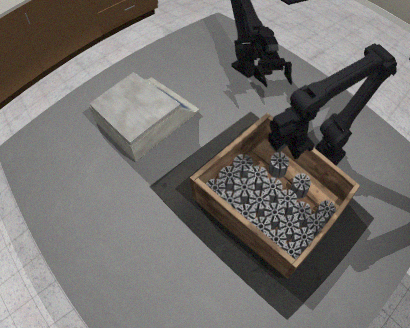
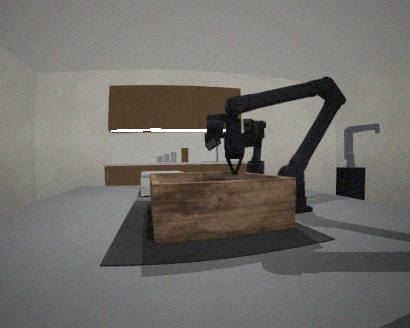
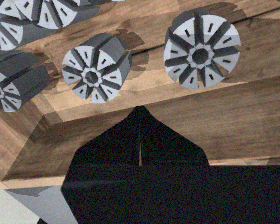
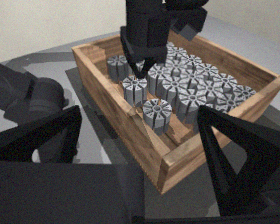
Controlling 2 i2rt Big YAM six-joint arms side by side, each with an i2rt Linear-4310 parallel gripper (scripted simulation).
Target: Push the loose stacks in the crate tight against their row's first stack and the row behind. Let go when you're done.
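There's a wooden crate that I can see in image 3 (227, 120) and image 4 (167, 159), and it's there in image 1 and image 2 too. On that crate, (image 1: 308, 254) and (image 2: 188, 206) are the same spot.
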